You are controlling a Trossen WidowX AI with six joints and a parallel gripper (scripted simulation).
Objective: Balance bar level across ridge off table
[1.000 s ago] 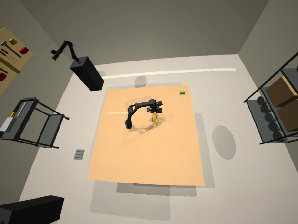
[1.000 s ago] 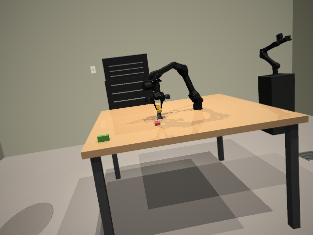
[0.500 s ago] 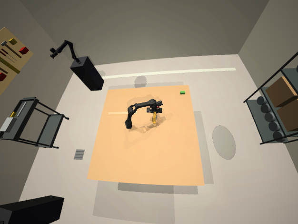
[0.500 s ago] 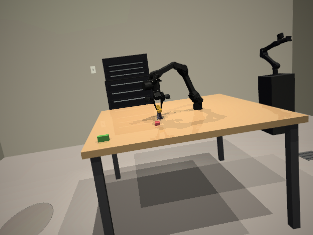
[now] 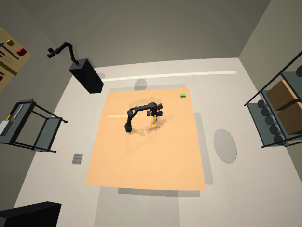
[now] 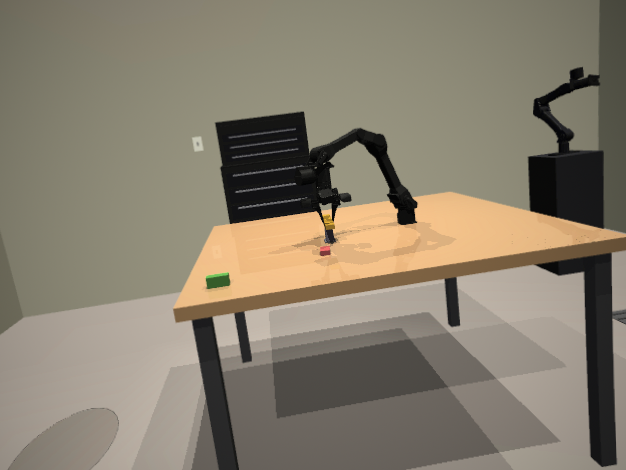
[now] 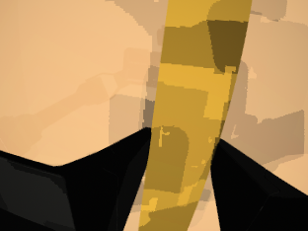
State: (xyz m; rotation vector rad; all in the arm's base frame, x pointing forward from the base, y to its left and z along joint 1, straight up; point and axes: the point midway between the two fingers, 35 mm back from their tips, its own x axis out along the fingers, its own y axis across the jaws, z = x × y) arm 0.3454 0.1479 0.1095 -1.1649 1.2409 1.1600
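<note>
My gripper tip is now 30 mm to the left of the yellow bar. Also, from my gripper tip: green block: 390 mm ahead, 350 mm to the left, 60 mm below; red block: 150 mm to the left, 70 mm below, 40 mm ahead.
</note>
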